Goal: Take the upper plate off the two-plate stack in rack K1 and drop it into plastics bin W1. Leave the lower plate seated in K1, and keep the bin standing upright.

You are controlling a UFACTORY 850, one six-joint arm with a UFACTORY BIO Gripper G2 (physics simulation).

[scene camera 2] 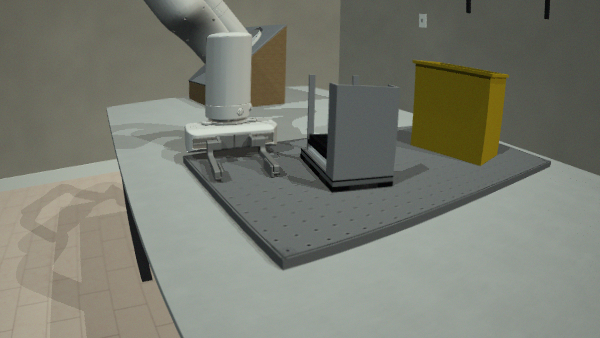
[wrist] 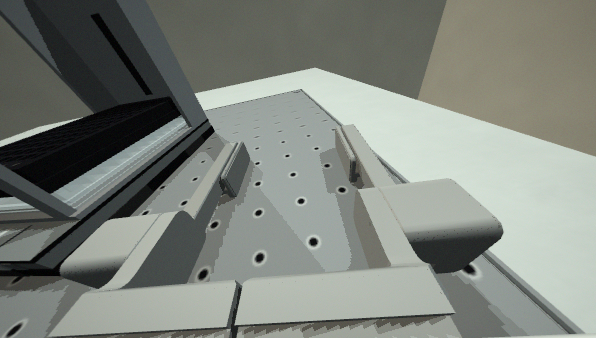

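Note:
Rack K1 [scene camera 2: 362, 132] [wrist: 155, 55] stands upright on the pegboard. A black plate [scene camera 2: 319, 142] [wrist: 90, 142] lies in it above a pale, clear-looking layer [wrist: 120, 160], which may be the lower plate; the rack wall partly hides the stack in the scene view. The yellow plastics bin W1 [scene camera 2: 447, 107] stands upright right of the rack in the scene view; it does not show in the wrist view. My gripper [scene camera 2: 246, 175] [wrist: 290, 161] is shut to its narrowest, its fingers a gap apart with nothing between them. It is low over the board, left of the rack in the scene view.
The dark perforated board [scene camera 2: 300, 227] [wrist: 280, 192] lies on the pale table [scene camera 2: 400, 280] [wrist: 540, 215]. The rack's thin post [scene camera 2: 312, 107] rises on the gripper's side. A wooden wedge-shaped base [scene camera 2: 270, 70] stands behind the arm.

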